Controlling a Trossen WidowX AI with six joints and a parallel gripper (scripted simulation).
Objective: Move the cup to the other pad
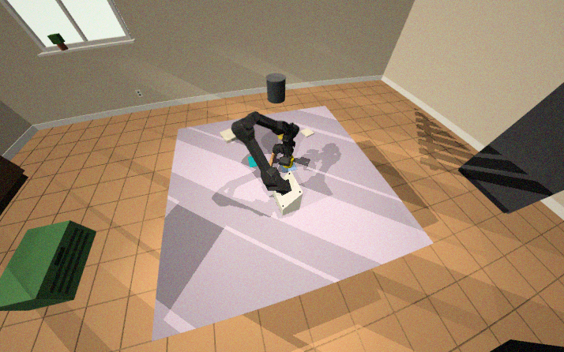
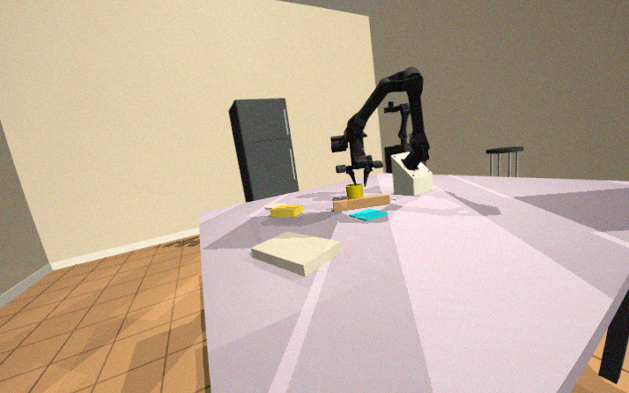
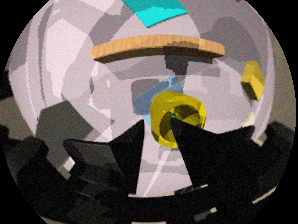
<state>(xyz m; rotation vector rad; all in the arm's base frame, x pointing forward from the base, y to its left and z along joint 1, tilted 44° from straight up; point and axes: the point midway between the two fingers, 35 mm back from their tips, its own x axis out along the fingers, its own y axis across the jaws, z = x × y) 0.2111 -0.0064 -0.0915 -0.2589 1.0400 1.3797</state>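
My gripper tip is 2 cm short of the yellow cup, 2 cm above it and 1 cm to the left of it. Also, from my gripper tip: teal pad (18 cm to the left, 11 cm ahead, 7 cm below); wooden bar (9 cm to the left, 6 cm ahead, 5 cm below); light blue pad (7 cm below, 2 cm ahead, 1 cm to the right).
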